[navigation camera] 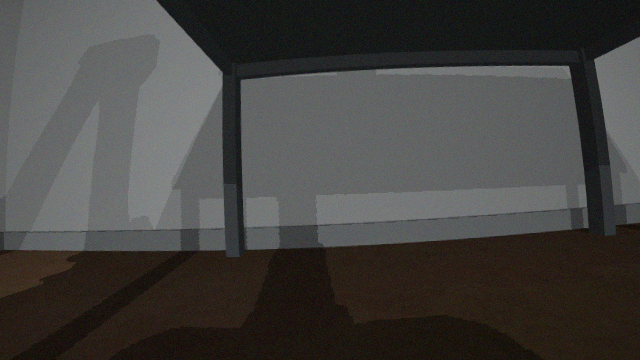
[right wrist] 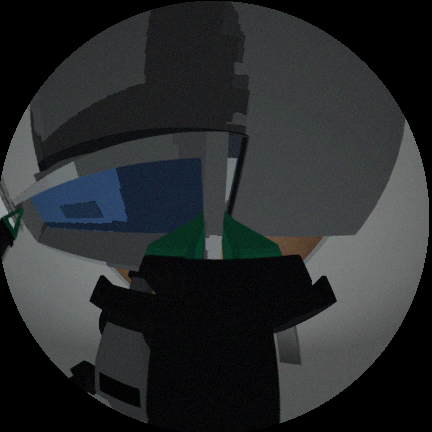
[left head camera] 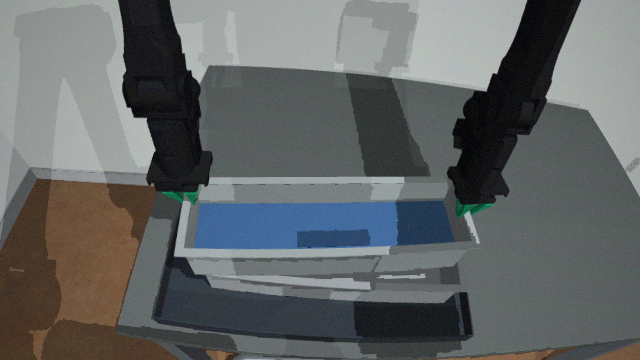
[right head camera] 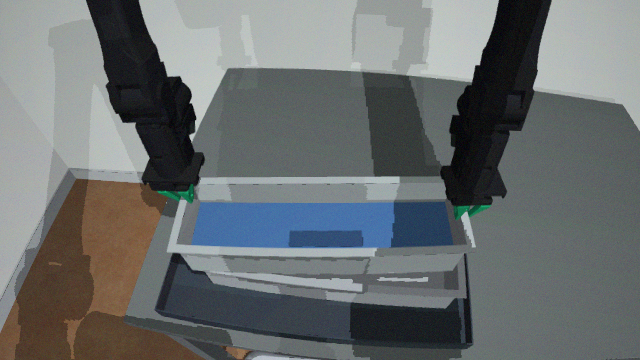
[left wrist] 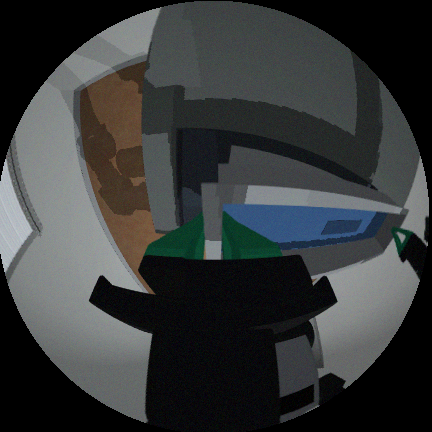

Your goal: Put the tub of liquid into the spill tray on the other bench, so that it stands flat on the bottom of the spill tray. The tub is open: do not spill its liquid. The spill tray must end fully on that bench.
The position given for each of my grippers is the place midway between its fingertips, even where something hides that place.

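Note:
A dark spill tray (left head camera: 184, 299) is in my sight, and I find it again in the right head camera view (right head camera: 189, 295), in the left wrist view (left wrist: 198, 151) and in the right wrist view (right wrist: 237, 141). In the navigation camera view the tray is out of frame. My left gripper (left head camera: 190, 201) appears in the right head camera view (right head camera: 188, 200) too, as well as in the left wrist view (left wrist: 212, 216). I also see my right gripper (right head camera: 460, 217), which the left head camera view (left head camera: 461, 215) and the right wrist view (right wrist: 212, 216) show as well.

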